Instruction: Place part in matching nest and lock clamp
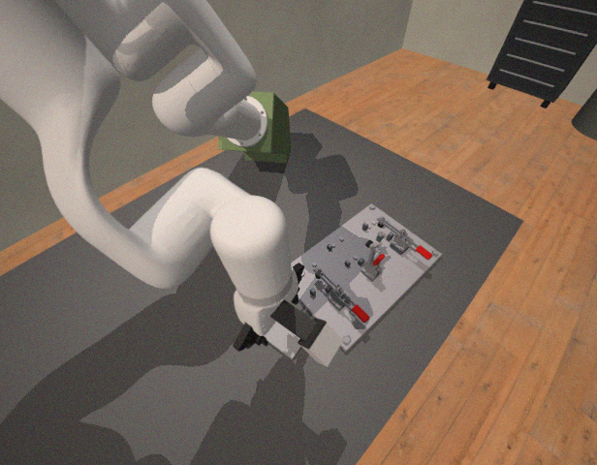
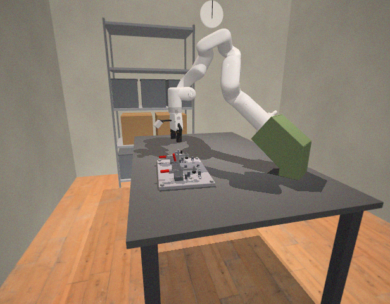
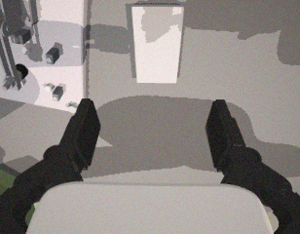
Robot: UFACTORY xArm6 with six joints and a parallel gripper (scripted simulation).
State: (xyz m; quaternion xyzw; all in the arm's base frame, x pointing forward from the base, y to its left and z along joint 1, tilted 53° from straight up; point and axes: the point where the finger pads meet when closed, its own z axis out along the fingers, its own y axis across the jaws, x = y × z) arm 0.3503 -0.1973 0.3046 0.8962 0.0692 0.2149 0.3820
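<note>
My gripper is now 11 cm above the part. Also, from my hand: fixture plate (24 cm to the left, 11 cm below, 8 cm ahead).
</note>
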